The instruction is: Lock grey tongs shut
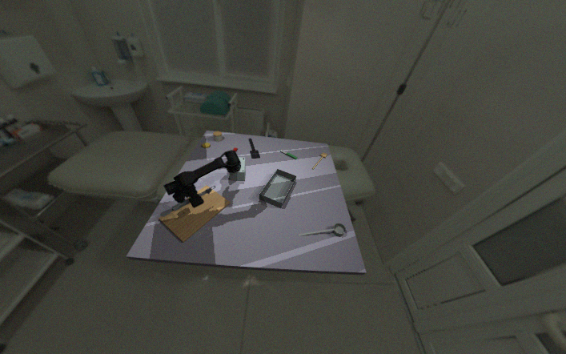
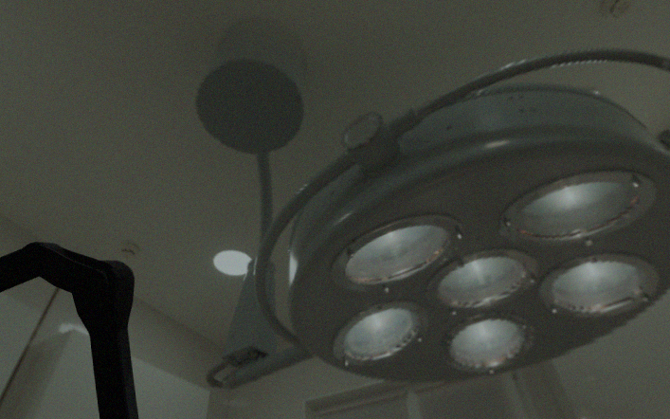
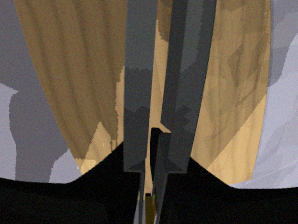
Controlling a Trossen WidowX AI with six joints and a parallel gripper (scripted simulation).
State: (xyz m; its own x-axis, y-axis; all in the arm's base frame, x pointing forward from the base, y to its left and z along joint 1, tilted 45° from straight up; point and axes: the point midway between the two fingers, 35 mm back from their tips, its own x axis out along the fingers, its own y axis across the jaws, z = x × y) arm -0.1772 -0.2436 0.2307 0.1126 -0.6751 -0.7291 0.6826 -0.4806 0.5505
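Now: gripper tip 2 cm past the wooden board and 9 cm above it. The rest, counted from my gripper tip: dark spatula 25 cm ahead, 73 cm to the left, 9 cm below; roasting tin 51 cm ahead, 25 cm to the left, 7 cm below.
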